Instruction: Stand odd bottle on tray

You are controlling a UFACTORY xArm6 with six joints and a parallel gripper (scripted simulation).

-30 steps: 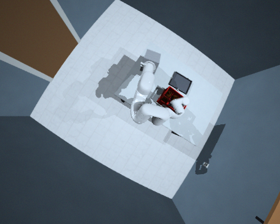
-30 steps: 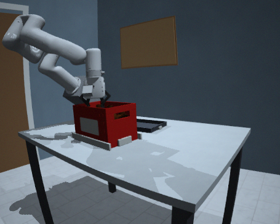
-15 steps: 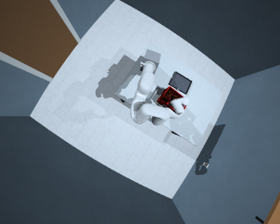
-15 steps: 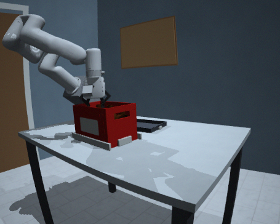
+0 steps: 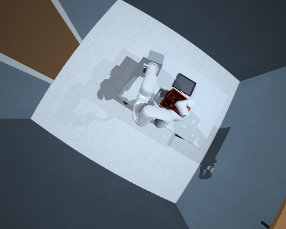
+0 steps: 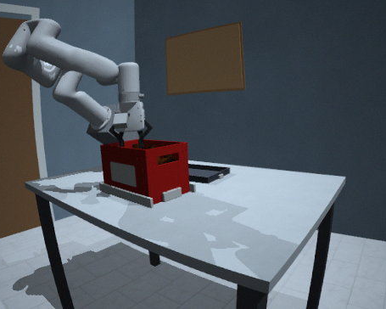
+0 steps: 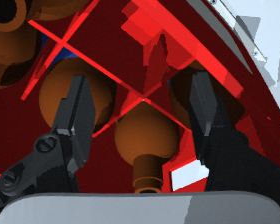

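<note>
Right now my hand is 1 cm short of the red crate, 4 cm to the right of it and 9 cm above it. Also, from my hand: glass bottle (7 cm behind, 10 cm to the left, 9 cm below); dark tray (5 cm ahead, 33 cm to the left, 16 cm below).
</note>
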